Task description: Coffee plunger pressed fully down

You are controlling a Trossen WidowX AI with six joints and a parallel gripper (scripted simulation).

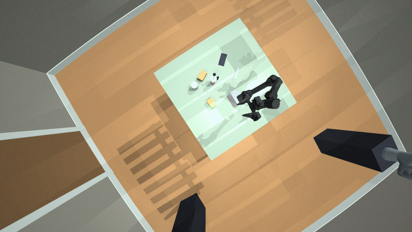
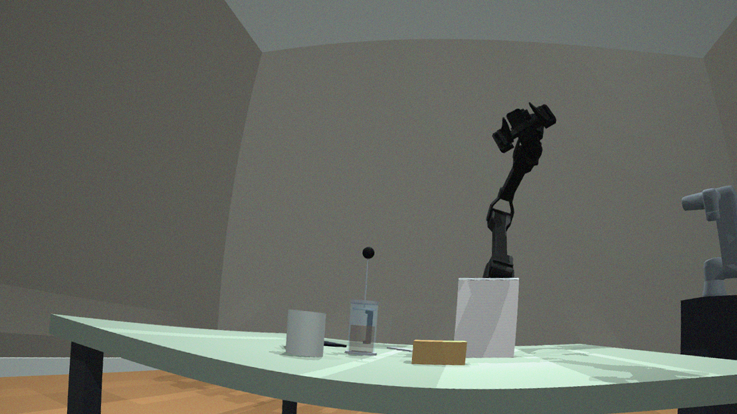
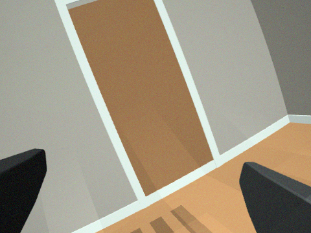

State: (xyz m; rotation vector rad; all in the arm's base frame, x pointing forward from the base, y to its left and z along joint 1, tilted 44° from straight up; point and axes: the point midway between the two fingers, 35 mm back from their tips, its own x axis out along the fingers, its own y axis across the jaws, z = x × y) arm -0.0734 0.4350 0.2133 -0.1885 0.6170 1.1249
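Now: gripper tip 49 cm above the coffee press, 39 cm short of it and 9 cm to the left of it. From my gripper tip the other things lie so: dark slab 61 cm below, 57 cm ahead, 32 cm to the right.
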